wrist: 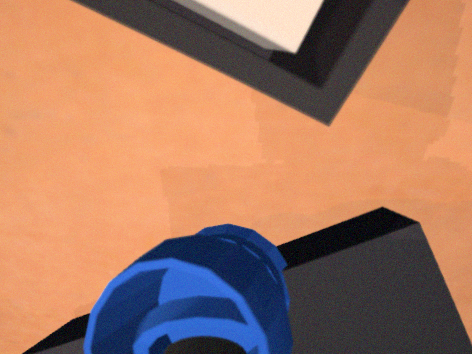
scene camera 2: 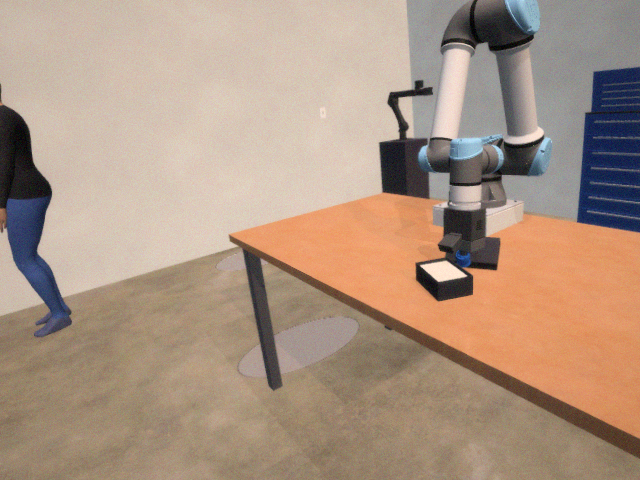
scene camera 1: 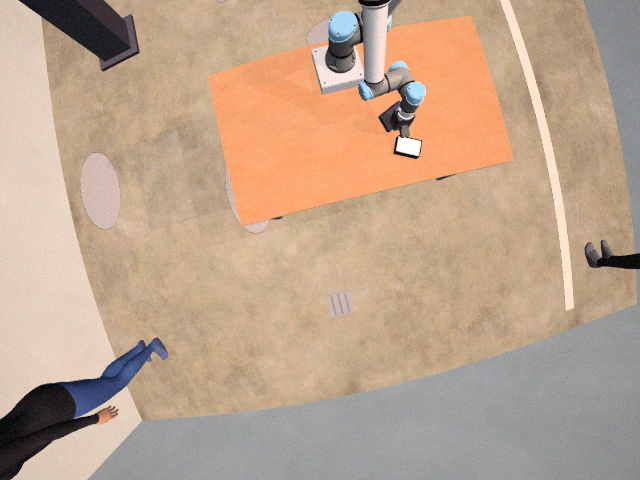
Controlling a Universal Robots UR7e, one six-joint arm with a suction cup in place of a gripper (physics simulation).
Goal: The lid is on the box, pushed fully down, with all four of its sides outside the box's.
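Places are measured from the arm's base along level axes (x ahead, y left, z up), in millimetres.
Pixels of known places: end effector, tool point: (wrist: 213, 250) (scene camera 2: 463, 265); arm's base, origin of the base link: (scene camera 2: 483, 203) (scene camera 1: 340, 59).
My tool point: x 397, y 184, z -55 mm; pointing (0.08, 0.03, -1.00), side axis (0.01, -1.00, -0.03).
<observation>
For each thing: its middle in the pictures, then the offset to it from my tool point. "spot": a spot on its surface instead. Level surfaces: height alone.
- open black box, body centre: (scene camera 2: 443, 277) (scene camera 1: 407, 147) dx +110, dy +19, dz +9 mm
- white block, surface spot: (wrist: 280, 25) spot: dx +53, dy -13, dz +25 mm
- flat dark lid, body centre: (scene camera 2: 472, 252) (scene camera 1: 393, 116) dx -56, dy -8, dz +17 mm
- orange table, its level: dz -15 mm
The open black box (scene camera 1: 405, 156) (scene camera 2: 454, 289) (wrist: 250, 70) stands on the table near its front edge, with a white block (scene camera 1: 408, 146) (scene camera 2: 442, 270) (wrist: 280, 25) inside. My gripper (scene camera 1: 404, 122) (scene camera 2: 462, 258) (wrist: 235, 245), a blue suction cup, is on the flat dark lid (scene camera 1: 388, 117) (scene camera 2: 488, 254) (wrist: 380, 295), behind the box and apart from it. The cup looks bent over in the wrist view. The lid seems tilted and turned relative to the box. The cup hides part of the lid, and its height above the table is hard to tell.
The orange table (scene camera 1: 289, 155) (scene camera 2: 361, 227) carries the arm's white base plate (scene camera 1: 323, 82) (scene camera 2: 504, 217) behind the lid. A dark pedestal (scene camera 2: 395, 167) with a small arm and a blue cabinet (scene camera 2: 610, 170) stand beyond. A person (scene camera 1: 103, 392) (scene camera 2: 25, 206) stands away from the table.
</observation>
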